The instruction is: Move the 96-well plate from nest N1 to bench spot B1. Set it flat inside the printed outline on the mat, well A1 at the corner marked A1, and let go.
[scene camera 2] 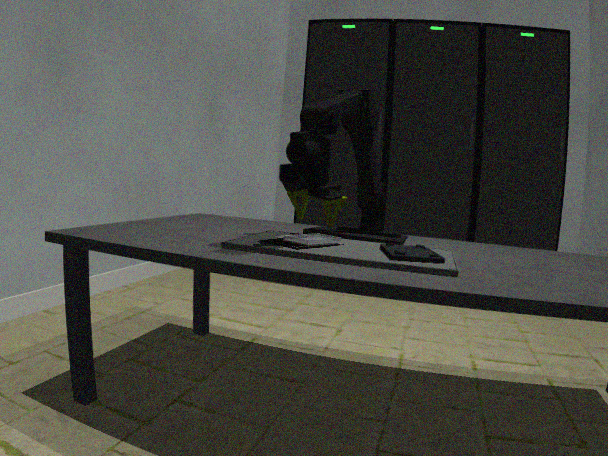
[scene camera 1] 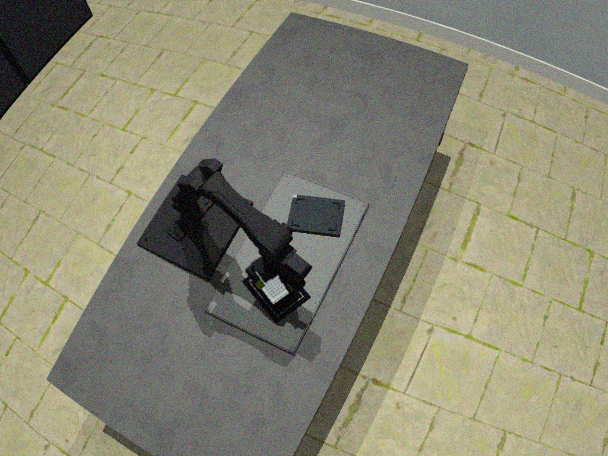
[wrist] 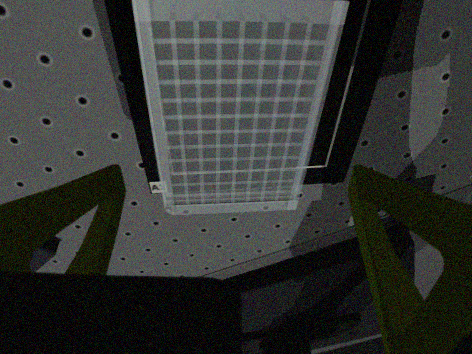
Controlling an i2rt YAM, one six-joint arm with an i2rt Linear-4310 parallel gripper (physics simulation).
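Frame: origin at the arm's base, x ahead, y left, z up, level; metres.
Where they show: gripper, fingertip midpoint: (scene camera 2: 315,222) (wrist: 236,177); arm's base, origin of the base link: (scene camera 2: 369,233) (scene camera 1: 192,214) (wrist: 283,334).
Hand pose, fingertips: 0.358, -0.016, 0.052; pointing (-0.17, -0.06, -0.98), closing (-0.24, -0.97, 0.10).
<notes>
Each offset is from my fingertips to the top centre of the thing, as dx, dy, dz. "pt": to the spot under its first point. Level surfaces: height alone.
The clear 96-well plate @[-0.003, -0.002, -0.035] (scene camera 1: 275,290) (scene camera 2: 310,241) (wrist: 240,115) lies on the black mat @[dz -0.049] (scene camera 1: 280,316) (wrist: 351,120) and looks flat. It is off the printed outline: in the wrist view its near end overhangs the mat's near edge, and the outline's right line shows beside it with a gap. The outline's near line crosses the plate. The left line does not show. A label "A" @[pt -0.040, +0.057, -0.049] (wrist: 155,187), partly covered, is by the plate's near left corner. The plate's own A1 is unreadable. My gripper (scene camera 2: 316,220) (wrist: 236,177) is open above the plate, fingers clear of both sides.
The dark nest @[-0.027, +0.240, -0.033] (scene camera 1: 316,215) (scene camera 2: 412,252) stands on the same grey perforated board @[-0.014, +0.085, -0.050] (scene camera 1: 250,320) (scene camera 2: 350,260) as the mat. The arm's dark base plate (scene camera 1: 165,240) lies beside the board. The table's long edge runs past the board's far side.
</notes>
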